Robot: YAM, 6 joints.
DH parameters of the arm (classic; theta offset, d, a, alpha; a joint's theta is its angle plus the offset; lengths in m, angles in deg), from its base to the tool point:
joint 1: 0 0.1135 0.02 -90
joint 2: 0 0 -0.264 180
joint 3: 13.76 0 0.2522 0
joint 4: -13.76 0 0.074 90
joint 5: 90 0 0 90
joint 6: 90 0.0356 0 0
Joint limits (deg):
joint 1: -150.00..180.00
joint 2: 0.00..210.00
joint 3: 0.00..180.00
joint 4: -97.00..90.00
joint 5: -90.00..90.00
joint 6: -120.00..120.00
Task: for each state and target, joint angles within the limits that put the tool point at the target. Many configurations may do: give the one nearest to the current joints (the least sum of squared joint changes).
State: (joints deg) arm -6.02 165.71 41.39 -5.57 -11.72 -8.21
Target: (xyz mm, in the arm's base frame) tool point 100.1 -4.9 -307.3
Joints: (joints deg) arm -6.34 202.21 73.51 6.53 -10.01 -8.21
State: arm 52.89 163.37 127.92 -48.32 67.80 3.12
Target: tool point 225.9 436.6 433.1
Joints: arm 66.42 132.52 154.07 -35.09 65.47 3.12
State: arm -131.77 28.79 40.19 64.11 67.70 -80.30
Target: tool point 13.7 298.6 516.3
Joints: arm -98.50 19.44 95.88 60.69 59.29 -80.30
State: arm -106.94 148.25 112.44 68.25 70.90 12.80
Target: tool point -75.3 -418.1 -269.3
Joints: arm -96.00 201.26 116.00 53.54 61.11 12.80
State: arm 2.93 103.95 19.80 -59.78 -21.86 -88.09
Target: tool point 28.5 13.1 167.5
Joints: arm -7.20 151.26 0.14 -97.00 -27.73 -88.09
